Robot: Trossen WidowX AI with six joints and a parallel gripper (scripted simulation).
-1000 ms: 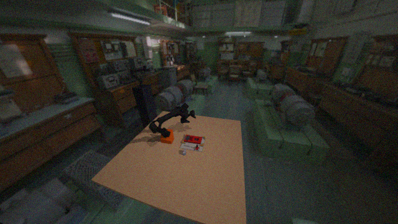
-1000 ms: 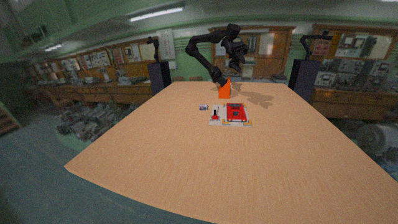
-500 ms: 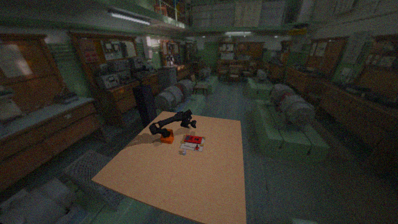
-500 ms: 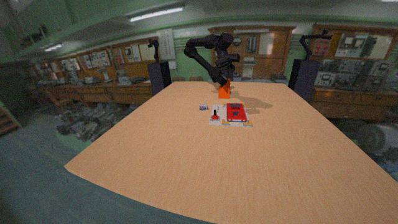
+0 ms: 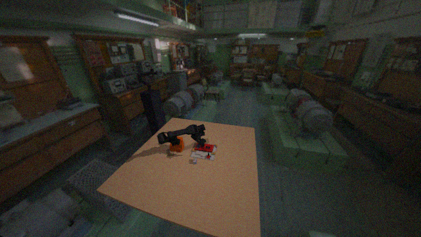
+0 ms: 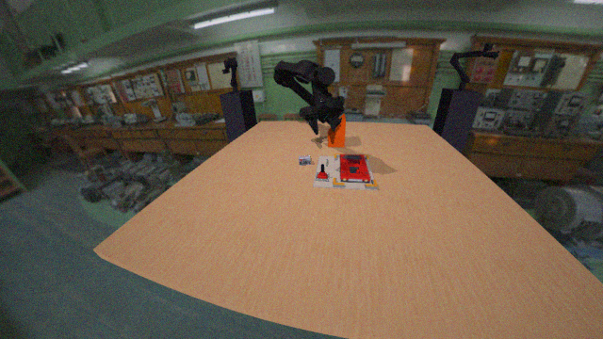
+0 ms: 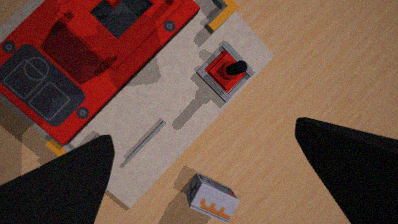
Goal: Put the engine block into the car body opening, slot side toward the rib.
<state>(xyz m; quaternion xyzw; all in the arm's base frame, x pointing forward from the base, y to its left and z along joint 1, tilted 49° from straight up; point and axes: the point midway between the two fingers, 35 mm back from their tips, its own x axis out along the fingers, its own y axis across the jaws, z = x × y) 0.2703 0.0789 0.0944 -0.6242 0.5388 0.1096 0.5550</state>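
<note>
The grey engine block lies 40 mm behind my gripper tip, 100 mm to the right of it and 150 mm below it.
</note>
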